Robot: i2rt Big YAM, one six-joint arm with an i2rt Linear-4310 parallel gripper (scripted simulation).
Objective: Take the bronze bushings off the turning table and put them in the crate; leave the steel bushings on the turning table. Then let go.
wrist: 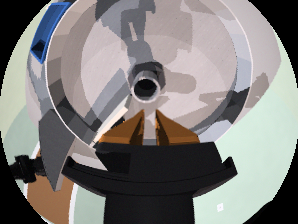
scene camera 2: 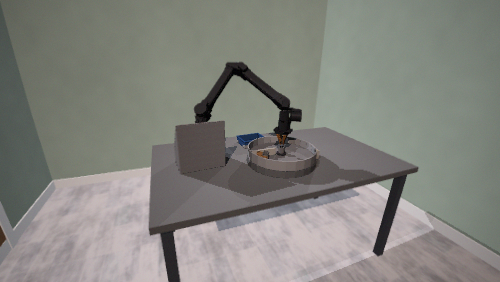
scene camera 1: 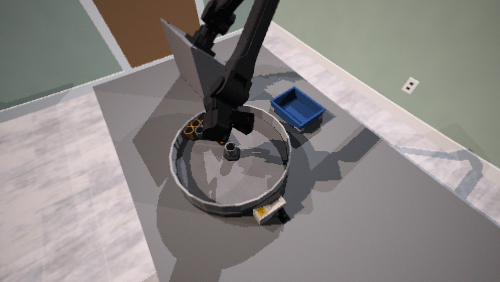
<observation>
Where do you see a blue crate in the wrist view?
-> At 38, 51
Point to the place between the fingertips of my gripper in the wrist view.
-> At 149, 113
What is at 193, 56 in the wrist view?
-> A round turning table.
</observation>
